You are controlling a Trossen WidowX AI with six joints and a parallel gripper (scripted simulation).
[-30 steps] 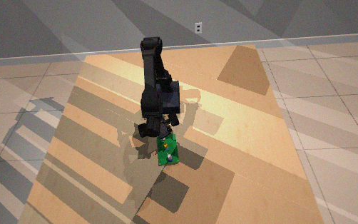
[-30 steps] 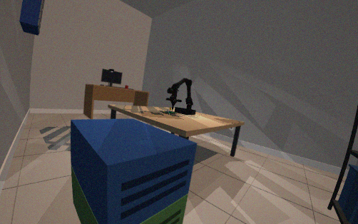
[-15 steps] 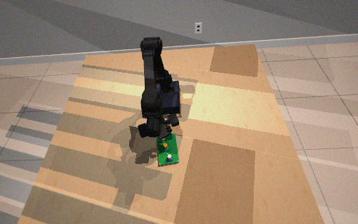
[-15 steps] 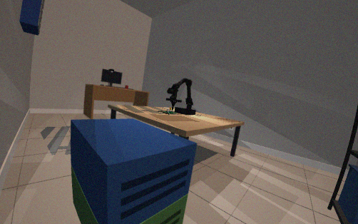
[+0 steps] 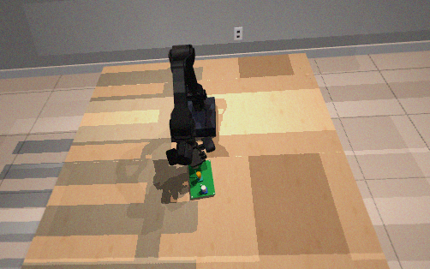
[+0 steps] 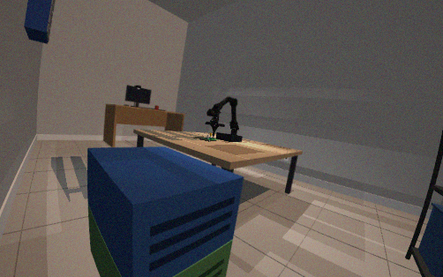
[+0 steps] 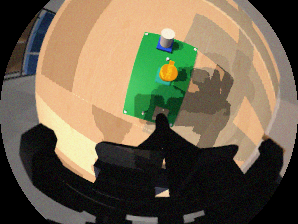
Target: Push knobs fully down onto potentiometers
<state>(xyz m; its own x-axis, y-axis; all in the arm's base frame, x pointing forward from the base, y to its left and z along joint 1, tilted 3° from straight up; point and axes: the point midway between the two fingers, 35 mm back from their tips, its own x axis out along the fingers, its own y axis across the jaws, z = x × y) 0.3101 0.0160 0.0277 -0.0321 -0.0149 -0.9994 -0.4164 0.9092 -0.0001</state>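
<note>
Right now the orange knob is 6 cm ahead of my gripper tip, 3 cm to the left of it and 1 cm below it.
</note>
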